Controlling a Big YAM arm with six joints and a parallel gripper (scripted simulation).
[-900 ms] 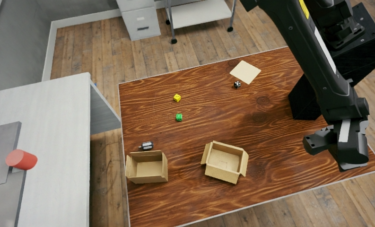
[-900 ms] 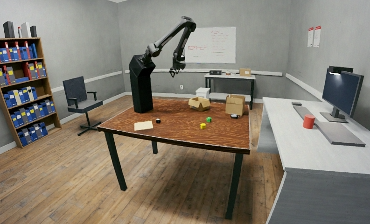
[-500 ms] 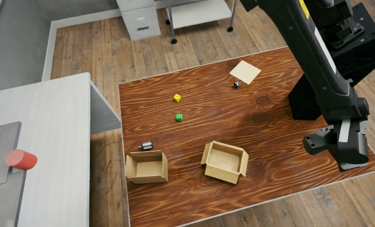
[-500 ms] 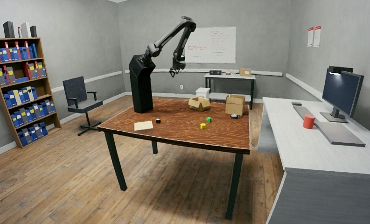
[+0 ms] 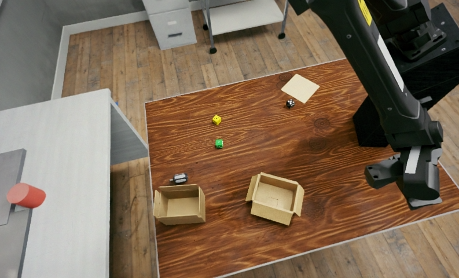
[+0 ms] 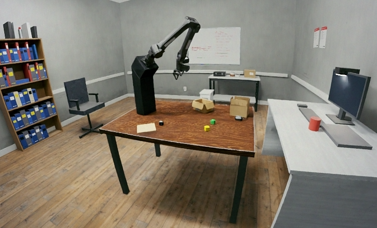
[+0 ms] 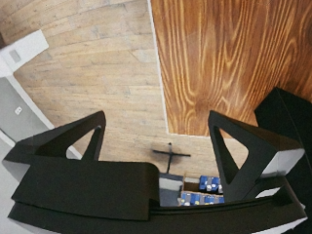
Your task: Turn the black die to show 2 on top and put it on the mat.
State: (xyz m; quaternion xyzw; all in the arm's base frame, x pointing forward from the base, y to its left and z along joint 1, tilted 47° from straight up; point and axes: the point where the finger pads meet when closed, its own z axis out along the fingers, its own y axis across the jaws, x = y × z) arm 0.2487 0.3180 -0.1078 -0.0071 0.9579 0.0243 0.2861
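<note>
Now: the black die 55 cm to the right of my hand, 28 cm below it and 3 cm ahead of it. Round my hand: yellow die 58 cm to the right, 39 cm ahead, 28 cm below; mat 64 cm to the right, 29 cm below, 7 cm behind; green die 45 cm to the right, 42 cm ahead, 28 cm below.
</note>
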